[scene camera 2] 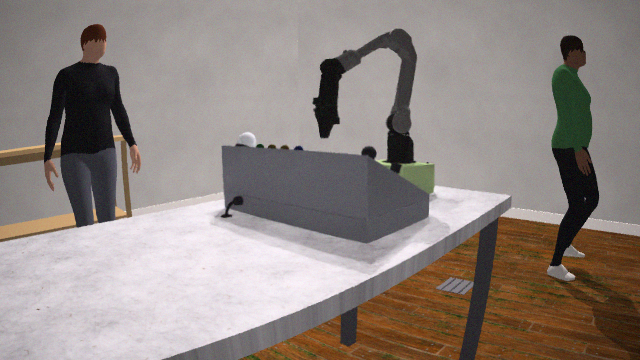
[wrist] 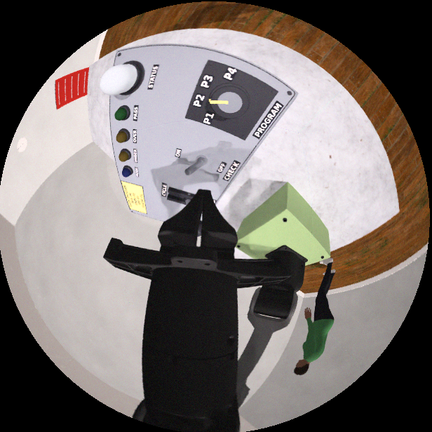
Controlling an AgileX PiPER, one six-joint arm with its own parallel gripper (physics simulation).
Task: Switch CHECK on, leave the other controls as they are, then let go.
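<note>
The grey control box (scene camera 2: 295, 187) (wrist: 160, 115) stands on the table. The CHECK toggle lever (wrist: 196, 165) sits between its ON and OFF labels; its tip points down-left in the wrist view, leaning to the ON side. It is hidden in the scene view. The PROGRAM knob (wrist: 230, 102) (scene camera 2: 369, 152) has its yellow mark at P2. The black CYCLE control (wrist: 179, 195) lies partly behind the fingers. My gripper (scene camera 2: 324, 136) (wrist: 203, 196) is shut and empty, above the panel and apart from the CHECK lever.
The white STATUS dome (scene camera 2: 247, 139) (wrist: 118, 79) and several small lamps rise along the panel's far edge. The green arm base (scene camera 2: 419, 177) (wrist: 285, 230) is beside the box. A person in black (scene camera 2: 90, 110) and one in green (scene camera 2: 571, 110) (wrist: 317, 338) stand beyond the table.
</note>
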